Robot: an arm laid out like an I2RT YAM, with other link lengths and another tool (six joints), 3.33 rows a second.
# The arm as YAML. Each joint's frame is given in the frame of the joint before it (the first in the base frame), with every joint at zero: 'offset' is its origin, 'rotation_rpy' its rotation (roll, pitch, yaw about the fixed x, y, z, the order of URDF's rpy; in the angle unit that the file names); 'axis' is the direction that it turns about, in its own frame. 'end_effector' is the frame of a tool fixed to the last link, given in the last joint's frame.
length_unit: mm
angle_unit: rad
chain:
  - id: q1
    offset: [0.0, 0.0, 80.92]
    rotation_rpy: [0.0, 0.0, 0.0]
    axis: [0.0, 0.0, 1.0]
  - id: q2
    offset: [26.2, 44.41, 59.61]
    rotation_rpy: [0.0, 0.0, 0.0]
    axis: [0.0, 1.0, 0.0]
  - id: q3
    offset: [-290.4, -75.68, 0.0]
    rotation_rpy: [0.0, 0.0, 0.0]
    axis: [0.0, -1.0, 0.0]
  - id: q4
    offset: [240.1, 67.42, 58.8]
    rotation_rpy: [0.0, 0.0, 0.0]
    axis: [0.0, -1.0, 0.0]
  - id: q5
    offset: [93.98, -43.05, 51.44]
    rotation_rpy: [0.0, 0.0, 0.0]
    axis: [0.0, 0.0, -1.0]
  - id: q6
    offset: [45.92, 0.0, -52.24]
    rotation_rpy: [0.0, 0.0, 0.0]
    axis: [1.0, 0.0, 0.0]
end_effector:
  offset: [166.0, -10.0, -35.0]
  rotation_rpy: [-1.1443, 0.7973, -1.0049]
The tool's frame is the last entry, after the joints.
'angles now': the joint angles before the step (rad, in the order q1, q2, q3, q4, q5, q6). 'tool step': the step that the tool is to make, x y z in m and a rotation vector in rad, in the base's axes. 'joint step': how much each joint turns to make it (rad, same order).
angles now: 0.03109, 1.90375, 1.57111, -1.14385, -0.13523, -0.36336
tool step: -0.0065, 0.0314, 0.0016, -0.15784, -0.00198, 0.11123
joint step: 0.17827, -0.00011, -0.00005, -0.01420, 0.16213, 0.05276
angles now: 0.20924, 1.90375, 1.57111, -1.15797, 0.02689, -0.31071
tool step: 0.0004, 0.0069, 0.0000, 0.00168, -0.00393, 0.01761
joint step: 0.01792, 0.00005, 0.00025, 0.00399, -0.00076, 0.00038
